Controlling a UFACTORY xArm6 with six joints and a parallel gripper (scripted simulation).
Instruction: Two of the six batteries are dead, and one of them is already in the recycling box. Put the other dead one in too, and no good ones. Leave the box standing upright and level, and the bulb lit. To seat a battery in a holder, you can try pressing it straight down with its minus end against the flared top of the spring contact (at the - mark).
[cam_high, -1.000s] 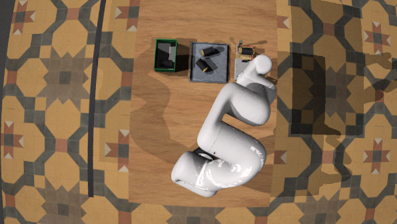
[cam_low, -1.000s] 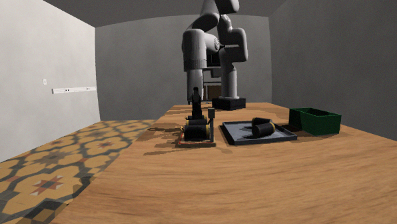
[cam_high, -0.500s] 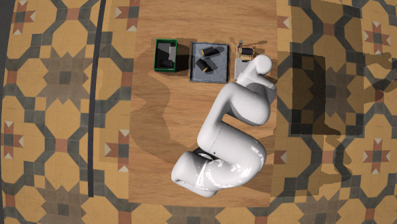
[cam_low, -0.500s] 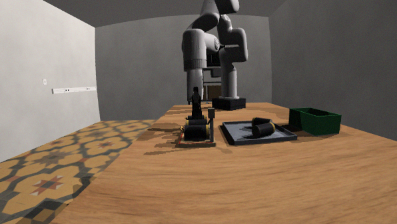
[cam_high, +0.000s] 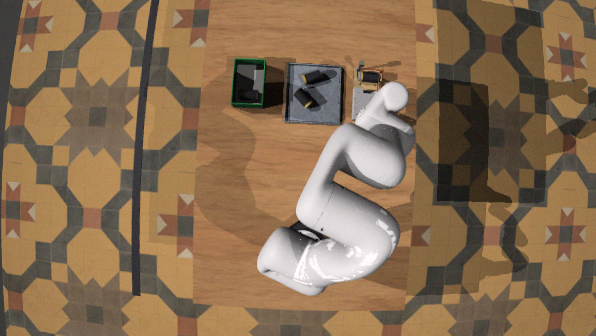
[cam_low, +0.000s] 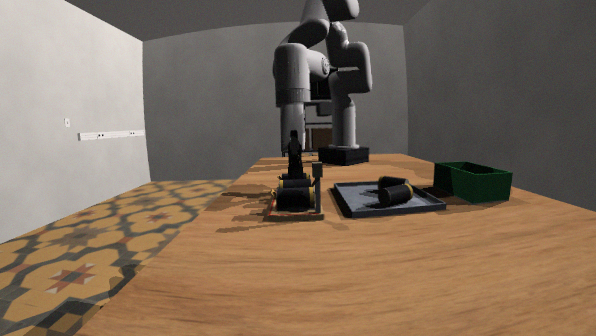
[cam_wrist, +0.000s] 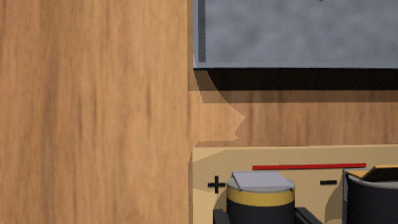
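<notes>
Right now my hand is 10 cm short of the grey tray, 17 cm to the right of it and 4 cm above it. Round my hand: green recycling box (15 cm ahead, 37 cm to the left, 3 cm below).
</notes>
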